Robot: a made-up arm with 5 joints.
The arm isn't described. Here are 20 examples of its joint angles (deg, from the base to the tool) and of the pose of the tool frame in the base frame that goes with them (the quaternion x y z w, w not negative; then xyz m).
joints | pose
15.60 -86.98 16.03 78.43 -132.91 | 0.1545 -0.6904 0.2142 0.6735 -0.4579 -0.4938 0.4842
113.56 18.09 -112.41 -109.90 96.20 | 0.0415 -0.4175 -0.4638 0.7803 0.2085 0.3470 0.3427
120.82 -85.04 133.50 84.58 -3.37 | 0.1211 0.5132 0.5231 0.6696 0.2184 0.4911 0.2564
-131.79 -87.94 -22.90 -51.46 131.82 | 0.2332 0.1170 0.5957 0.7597 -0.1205 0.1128 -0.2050
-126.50 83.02 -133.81 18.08 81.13 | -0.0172 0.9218 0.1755 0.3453 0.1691 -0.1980 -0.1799
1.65 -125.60 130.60 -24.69 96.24 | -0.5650 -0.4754 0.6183 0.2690 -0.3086 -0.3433 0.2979
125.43 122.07 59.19 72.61 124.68 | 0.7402 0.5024 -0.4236 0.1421 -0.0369 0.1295 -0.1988
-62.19 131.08 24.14 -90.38 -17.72 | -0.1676 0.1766 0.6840 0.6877 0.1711 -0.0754 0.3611
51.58 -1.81 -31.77 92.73 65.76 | -0.4721 -0.7158 0.0907 0.5064 0.0529 0.0075 0.5611
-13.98 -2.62 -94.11 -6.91 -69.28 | 0.4305 0.3690 0.6138 0.5493 0.6050 -0.3663 0.2328
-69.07 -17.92 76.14 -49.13 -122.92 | -0.5848 0.0487 0.7217 0.3673 -0.1714 -0.1317 -0.0824
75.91 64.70 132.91 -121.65 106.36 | -0.4133 0.7694 -0.0739 0.4815 0.2163 0.2542 0.0687
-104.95 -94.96 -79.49 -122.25 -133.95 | -0.3587 -0.8238 0.2802 0.3379 -0.4944 -0.1695 -0.6297
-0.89 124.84 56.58 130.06 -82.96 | -0.6119 0.4105 -0.6713 0.0799 0.3366 -0.1664 0.4177
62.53 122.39 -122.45 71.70 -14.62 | -0.6282 -0.6721 -0.3391 0.1964 -0.1959 0.4623 -0.0223
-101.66 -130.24 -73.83 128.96 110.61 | -0.4548 0.4166 -0.7074 0.3452 -0.1602 -0.2944 -0.2477
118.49 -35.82 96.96 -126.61 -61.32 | 0.6328 -0.4110 -0.3585 0.5497 -0.1641 0.2319 0.0917
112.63 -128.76 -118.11 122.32 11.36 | -0.4622 -0.5878 0.6459 0.1537 -0.4941 0.3463 0.4029
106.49 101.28 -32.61 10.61 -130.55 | 0.1645 0.8223 -0.4056 0.3636 0.2426 -0.0543 -0.1852
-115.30 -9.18 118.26 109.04 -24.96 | -0.0065 0.1149 -0.6226 0.7740 0.0546 -0.2272 -0.0475
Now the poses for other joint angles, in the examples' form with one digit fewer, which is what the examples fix.
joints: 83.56 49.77 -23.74 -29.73 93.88
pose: 0.778 -0.153 -0.595 0.136 0.127 0.203 0.208
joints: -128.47 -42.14 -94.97 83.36 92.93
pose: 0.486 -0.100 -0.675 0.547 -0.012 0.013 -0.438
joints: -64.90 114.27 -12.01 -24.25 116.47
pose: -0.361 -0.873 0.084 0.316 -0.041 -0.145 0.075
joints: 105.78 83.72 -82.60 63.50 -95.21
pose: 0.511 0.842 -0.092 0.149 0.126 0.137 -0.364
